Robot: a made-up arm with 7 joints.
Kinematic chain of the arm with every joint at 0, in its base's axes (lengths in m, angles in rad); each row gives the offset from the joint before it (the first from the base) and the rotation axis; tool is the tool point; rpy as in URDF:
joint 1: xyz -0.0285 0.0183 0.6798 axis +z
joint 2: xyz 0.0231 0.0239 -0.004 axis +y
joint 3: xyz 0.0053 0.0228 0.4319 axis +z
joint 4: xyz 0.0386 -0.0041 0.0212 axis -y
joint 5: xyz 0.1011 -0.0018 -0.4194 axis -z
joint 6: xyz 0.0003 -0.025 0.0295 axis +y
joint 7: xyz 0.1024 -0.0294 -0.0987 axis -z
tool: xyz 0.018 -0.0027 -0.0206 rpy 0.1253 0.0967 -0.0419
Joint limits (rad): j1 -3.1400..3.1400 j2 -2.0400..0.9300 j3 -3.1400..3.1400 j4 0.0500..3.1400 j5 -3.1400..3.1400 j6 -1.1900..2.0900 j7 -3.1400..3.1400
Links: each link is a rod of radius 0.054 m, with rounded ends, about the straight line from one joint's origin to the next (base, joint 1, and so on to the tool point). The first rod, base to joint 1, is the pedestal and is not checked.
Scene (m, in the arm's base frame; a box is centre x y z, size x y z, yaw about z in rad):
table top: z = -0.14
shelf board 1: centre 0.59 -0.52 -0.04 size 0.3 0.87 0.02 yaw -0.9
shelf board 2: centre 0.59 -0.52 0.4 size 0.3 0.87 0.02 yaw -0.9
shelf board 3: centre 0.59 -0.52 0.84 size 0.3 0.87 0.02 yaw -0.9
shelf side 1: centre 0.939 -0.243 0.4 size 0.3 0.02 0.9 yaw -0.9
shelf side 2: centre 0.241 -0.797 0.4 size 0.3 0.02 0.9 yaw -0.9
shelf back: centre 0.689 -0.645 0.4 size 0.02 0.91 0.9 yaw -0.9
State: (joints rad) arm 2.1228 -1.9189 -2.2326 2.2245 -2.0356 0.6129 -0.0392
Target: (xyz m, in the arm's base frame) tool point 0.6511 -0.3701 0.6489
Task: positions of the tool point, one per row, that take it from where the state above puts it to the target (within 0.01 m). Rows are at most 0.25 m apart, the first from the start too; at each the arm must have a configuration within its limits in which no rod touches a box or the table.
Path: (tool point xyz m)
1: 0.5743 -0.3976 0.1649
2: 0.5109 -0.3193 0.1629
3: 0.4344 -0.2381 0.1786
4: 0.5018 -0.2165 0.4175
5: 0.4831 -0.1584 0.6489
6: 0.5804 -0.2602 0.6424
7: 0.6511 -0.3701 0.6489

